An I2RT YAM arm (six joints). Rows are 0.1 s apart.
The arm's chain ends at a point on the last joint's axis. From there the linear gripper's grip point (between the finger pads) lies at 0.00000 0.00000 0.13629 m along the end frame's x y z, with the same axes.
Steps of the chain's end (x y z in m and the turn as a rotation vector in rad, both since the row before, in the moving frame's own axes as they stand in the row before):
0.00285, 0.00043, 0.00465, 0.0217, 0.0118, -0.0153
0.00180, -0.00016, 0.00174, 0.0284, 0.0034, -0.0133
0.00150, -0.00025, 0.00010, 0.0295, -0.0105, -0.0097
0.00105, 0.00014, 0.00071, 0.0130, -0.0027, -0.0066
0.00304, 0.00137, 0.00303, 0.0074, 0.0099, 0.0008
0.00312, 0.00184, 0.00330, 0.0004, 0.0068, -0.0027
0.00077, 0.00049, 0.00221, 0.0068, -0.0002, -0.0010
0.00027, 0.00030, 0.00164, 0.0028, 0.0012, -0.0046
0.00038, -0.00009, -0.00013, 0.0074, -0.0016, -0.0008
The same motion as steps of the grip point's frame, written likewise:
0.00444, -0.00254, 0.00461, 0.0217, 0.0118, -0.0153
0.00224, -0.00403, 0.00168, 0.0284, 0.0034, -0.0133
0.00005, -0.00426, 0.00003, 0.0295, -0.0105, -0.0097
0.00068, -0.00163, 0.00070, 0.0130, -0.0027, -0.0066
0.00439, 0.00036, 0.00302, 0.0074, 0.0099, 0.0008
0.00405, 0.00178, 0.00330, 0.0004, 0.0068, -0.0027
0.00074, -0.00044, 0.00221, 0.0068, -0.0002, -0.0010
0.00043, -0.00008, 0.00164, 0.0028, 0.0012, -0.0046
0.00016, -0.00110, -0.00013, 0.0074, -0.0016, -0.0008

